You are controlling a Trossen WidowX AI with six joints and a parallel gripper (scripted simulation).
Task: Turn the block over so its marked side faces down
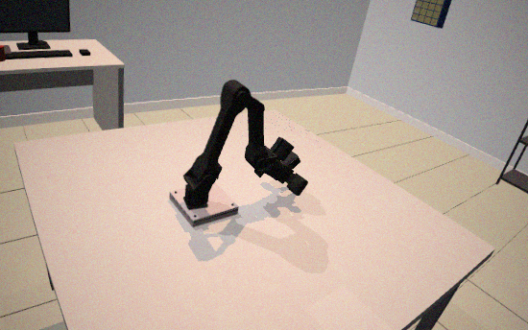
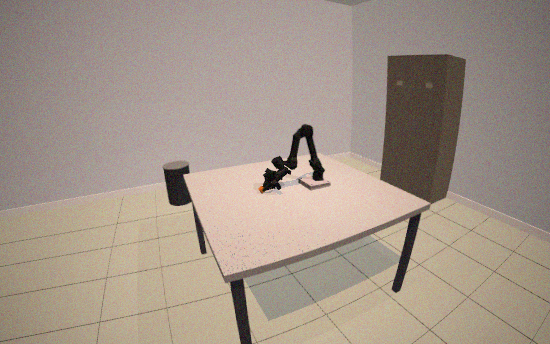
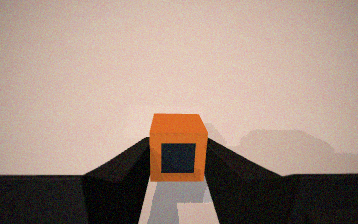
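Right now the orange block is 10 mm behind my gripper tip.
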